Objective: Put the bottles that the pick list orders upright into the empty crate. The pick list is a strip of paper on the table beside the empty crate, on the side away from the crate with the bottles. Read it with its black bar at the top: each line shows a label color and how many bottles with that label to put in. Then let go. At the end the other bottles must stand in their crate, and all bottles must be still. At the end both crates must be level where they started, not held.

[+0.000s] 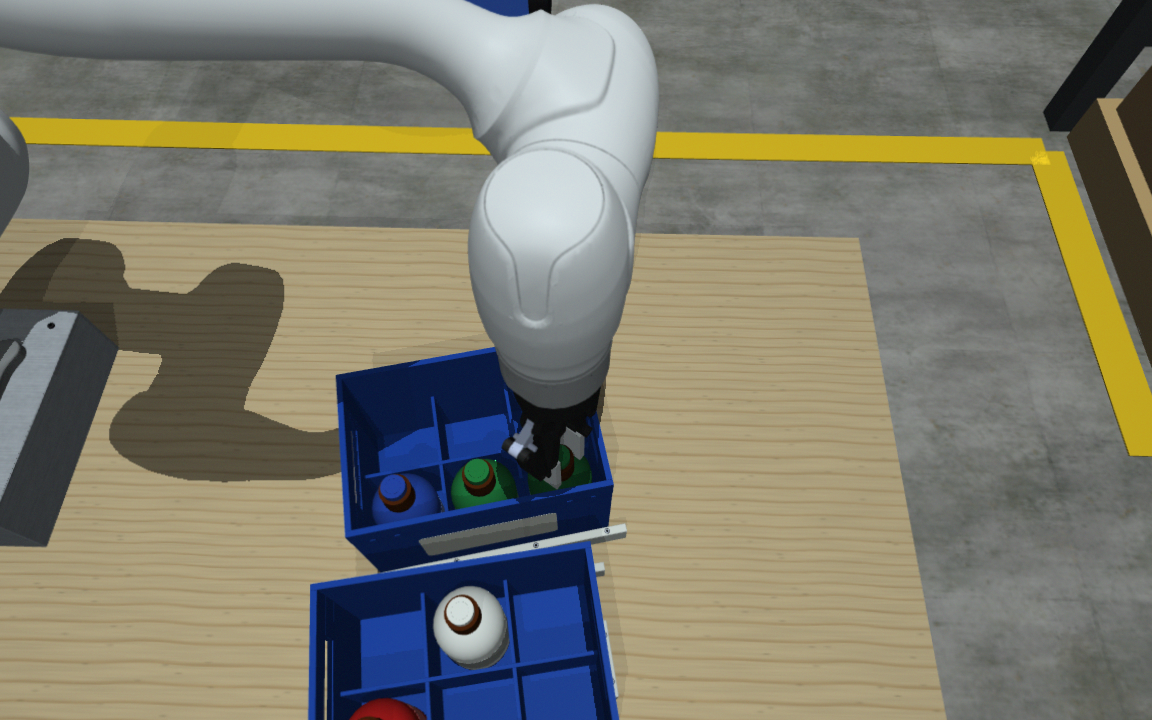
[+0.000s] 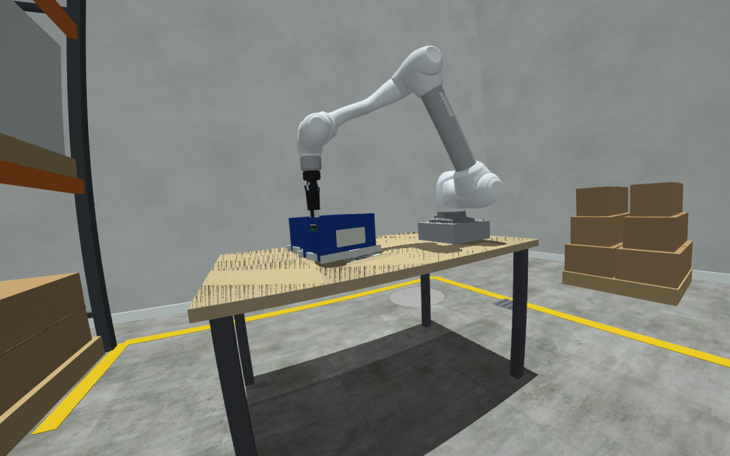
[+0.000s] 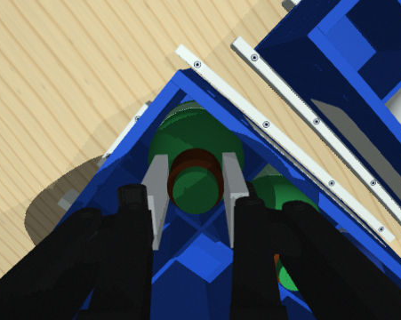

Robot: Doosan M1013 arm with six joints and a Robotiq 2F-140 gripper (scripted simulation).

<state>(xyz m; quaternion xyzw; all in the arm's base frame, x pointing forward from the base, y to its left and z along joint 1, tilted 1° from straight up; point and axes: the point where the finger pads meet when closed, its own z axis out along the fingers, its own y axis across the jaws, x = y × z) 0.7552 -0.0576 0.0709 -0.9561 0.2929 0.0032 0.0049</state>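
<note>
Now: the white bottle 90 mm behind my hand, 160 mm to the right of it and 90 mm below it. Also, from my hand: pick list (150 mm behind, 150 mm to the left, 170 mm below); then blue bottle (170 mm behind, 40 mm to the right, 90 mm below); then red bottle (160 mm behind, 270 mm to the right, 90 mm below).
</note>
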